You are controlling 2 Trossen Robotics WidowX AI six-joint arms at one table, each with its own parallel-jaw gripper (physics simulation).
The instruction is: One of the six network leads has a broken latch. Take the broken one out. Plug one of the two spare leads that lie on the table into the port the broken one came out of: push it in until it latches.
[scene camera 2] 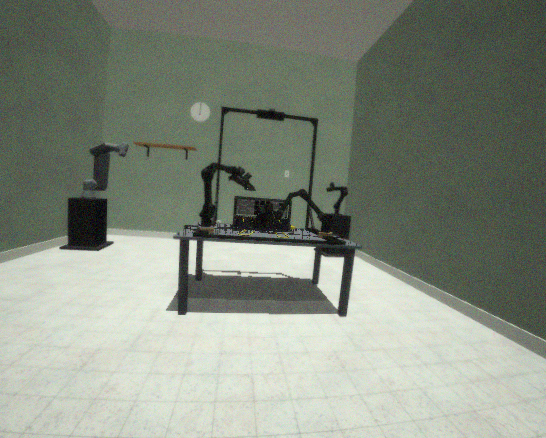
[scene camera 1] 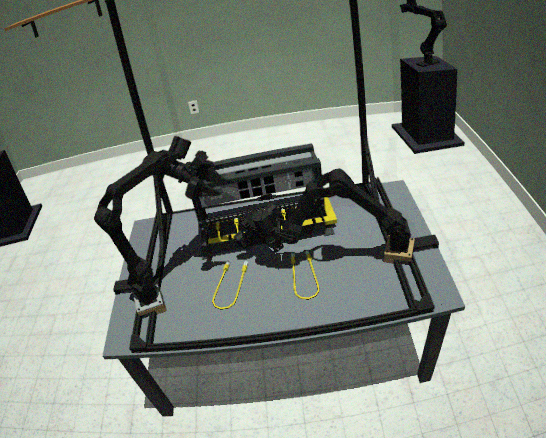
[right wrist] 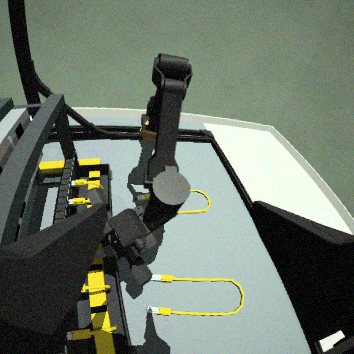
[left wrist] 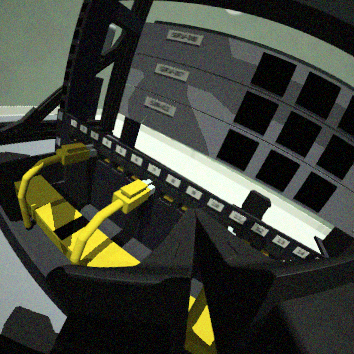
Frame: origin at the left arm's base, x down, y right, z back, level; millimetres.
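Seen in the pictures: left gripper, fingertip midpoint: (scene camera 2: 257, 217) (left wrist: 192, 214); right gripper, fingertip midpoint: (scene camera 2: 255, 189) (scene camera 1: 223, 187) (right wrist: 180, 209); left arm's base, link origin: (scene camera 2: 325, 232) (scene camera 1: 399, 245) (right wrist: 154, 127); right arm's base, link origin: (scene camera 2: 205, 226) (scene camera 1: 147, 297).
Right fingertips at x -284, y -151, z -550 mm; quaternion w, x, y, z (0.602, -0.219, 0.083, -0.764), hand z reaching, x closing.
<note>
Pixels of each thing's middle, then the offset from my right fingertips to it. "spot": a spot on its surface instead. Level surfaces: height alone.
- clear plug tip, surface spot: (left wrist: 231, 230) spot: dy +161, dx +233, dz +2 mm
- table, surface height: dx +326 mm
- black striped bar, surface spot: (left wrist: 112, 250) (right wrist: 92, 288) spot: dy +99, dx +286, dz -43 mm
My left gripper (left wrist: 192, 214) (scene camera 2: 272, 216) is shut low in front of the numbered port panel (left wrist: 193, 193); I see no lead between its fingertips. A clear plug tip (left wrist: 231, 230) shows just past its right-hand finger, which hides the rest of that lead. Two yellow leads (left wrist: 75, 153) (left wrist: 132, 195) show in ports to the left. Which latch is broken I cannot tell. My right gripper (scene camera 2: 253, 190) is open, high at the panel's left end in scene camera 1. Two U-shaped spare leads (scene camera 1: 225, 307) (scene camera 1: 306, 298) lie on the table (scene camera 1: 265, 320).
A yellow and black striped bar (left wrist: 112, 250) (right wrist: 97, 300) runs below the ports. A grey server unit (scene camera 1: 290, 159) with dark square openings stands behind the panel. My left arm (scene camera 1: 367, 197) (right wrist: 165, 125) reaches across the table's right side in scene camera 1. Black frame posts (scene camera 1: 361, 100) (scene camera 1: 131, 75) rise at both sides.
</note>
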